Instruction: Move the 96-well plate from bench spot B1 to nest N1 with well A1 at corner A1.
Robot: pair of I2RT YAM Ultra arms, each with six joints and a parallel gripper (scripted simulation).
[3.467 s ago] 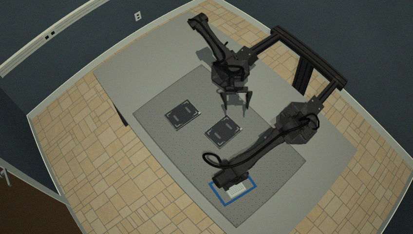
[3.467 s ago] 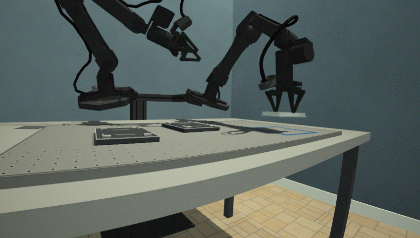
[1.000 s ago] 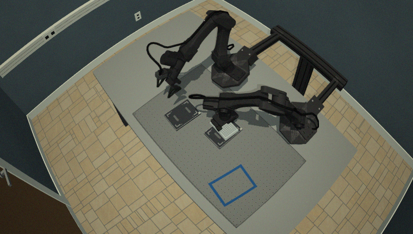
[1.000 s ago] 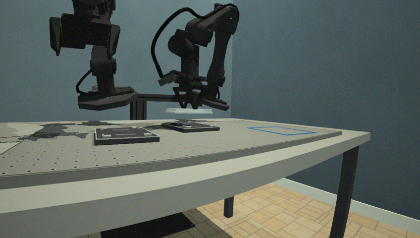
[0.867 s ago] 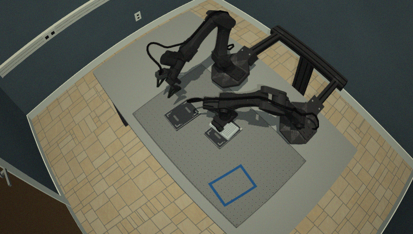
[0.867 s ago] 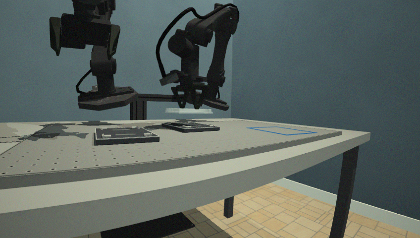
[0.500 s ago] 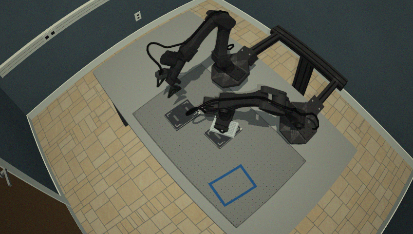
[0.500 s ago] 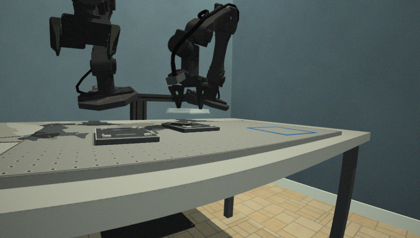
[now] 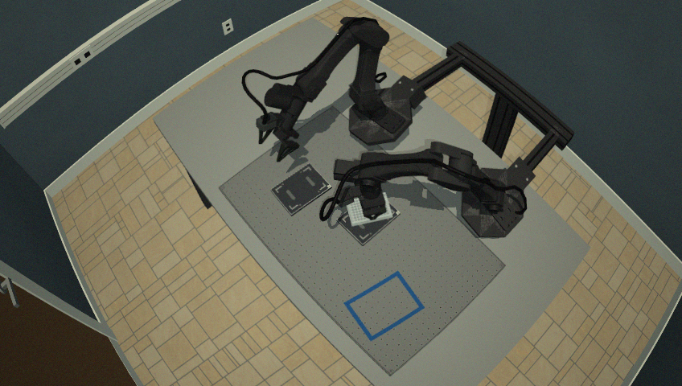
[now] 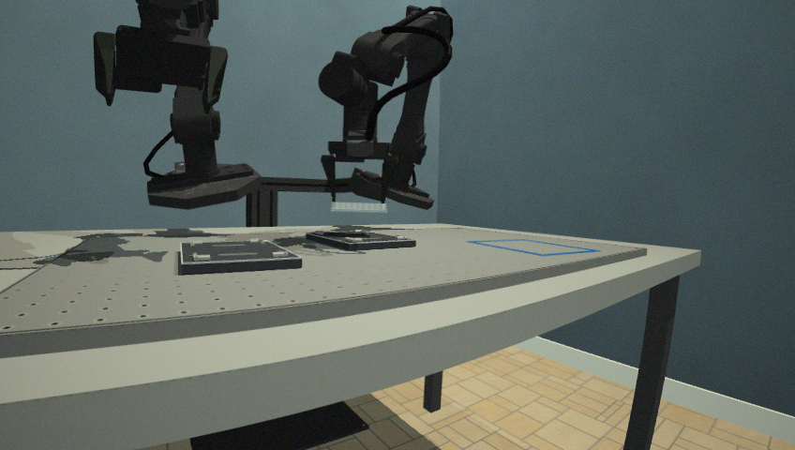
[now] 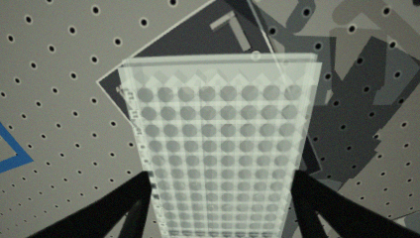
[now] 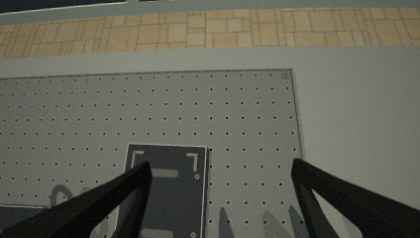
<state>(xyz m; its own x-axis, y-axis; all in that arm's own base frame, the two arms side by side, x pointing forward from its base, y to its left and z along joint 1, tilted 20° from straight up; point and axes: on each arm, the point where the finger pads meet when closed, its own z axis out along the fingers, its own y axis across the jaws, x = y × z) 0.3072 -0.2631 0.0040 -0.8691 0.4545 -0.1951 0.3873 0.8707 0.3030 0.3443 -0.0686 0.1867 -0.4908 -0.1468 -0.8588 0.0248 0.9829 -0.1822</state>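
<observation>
Now: left hand 70 mm past the A1 label, 60 mm to the right of it and 60 mm above it. Round my left hand: 96-well plate: 10 mm below.
</observation>
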